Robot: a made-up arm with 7 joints. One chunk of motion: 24 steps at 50 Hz.
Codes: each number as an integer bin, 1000 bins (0 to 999) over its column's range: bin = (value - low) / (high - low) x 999, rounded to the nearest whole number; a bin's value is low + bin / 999 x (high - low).
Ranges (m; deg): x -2..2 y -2..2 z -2..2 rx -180..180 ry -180..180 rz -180..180
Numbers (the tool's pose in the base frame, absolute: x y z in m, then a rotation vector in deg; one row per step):
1: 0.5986 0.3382 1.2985 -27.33 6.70 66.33
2: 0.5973 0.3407 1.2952 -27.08 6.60 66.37
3: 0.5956 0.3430 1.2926 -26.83 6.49 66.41
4: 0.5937 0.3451 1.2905 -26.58 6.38 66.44
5: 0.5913 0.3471 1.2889 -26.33 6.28 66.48
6: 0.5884 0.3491 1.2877 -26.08 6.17 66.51
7: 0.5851 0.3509 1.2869 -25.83 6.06 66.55
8: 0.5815 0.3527 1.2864 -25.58 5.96 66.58
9: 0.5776 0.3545 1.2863 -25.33 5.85 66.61
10: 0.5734 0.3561 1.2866 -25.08 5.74 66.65
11: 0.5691 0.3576 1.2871 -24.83 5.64 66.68
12: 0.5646 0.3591 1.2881 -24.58 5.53 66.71
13: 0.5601 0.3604 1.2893 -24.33 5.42 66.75
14: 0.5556 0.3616 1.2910 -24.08 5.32 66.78
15: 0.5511 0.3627 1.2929 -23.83 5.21 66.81
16: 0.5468 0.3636 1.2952 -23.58 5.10 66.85
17: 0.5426 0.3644 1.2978 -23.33 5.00 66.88
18: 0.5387 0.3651 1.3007 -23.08 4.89 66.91
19: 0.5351 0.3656 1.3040 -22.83 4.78 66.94
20: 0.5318 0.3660 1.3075 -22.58 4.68 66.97
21: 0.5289 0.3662 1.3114 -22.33 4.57 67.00
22: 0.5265 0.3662 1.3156 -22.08 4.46 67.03
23: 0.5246 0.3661 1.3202 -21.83 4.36 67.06
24: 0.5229 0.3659 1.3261 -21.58 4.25 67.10
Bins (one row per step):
1: 649 584 824 424 518 684
2: 649 585 823 424 518 684
3: 648 585 822 425 518 684
4: 648 586 822 426 517 684
5: 647 586 821 426 517 684
6: 646 587 821 427 517 684
7: 646 587 821 428 516 684
8: 645 588 821 429 516 684
9: 644 588 821 429 516 684
10: 643 588 821 430 515 684
11: 642 589 821 431 515 685
12: 641 589 821 431 515 685
13: 639 590 822 432 515 685
14: 638 590 822 433 514 685
15: 637 590 822 433 514 685
16: 636 590 823 434 514 685
17: 635 591 824 435 513 685
18: 634 591 824 435 513 685
19: 633 591 825 436 513 685
20: 632 591 826 437 512 685
21: 632 591 827 438 512 685
22: 631 591 828 438 512 686
23: 631 591 829 439 512 686
24: 630 591 831 440 511 686

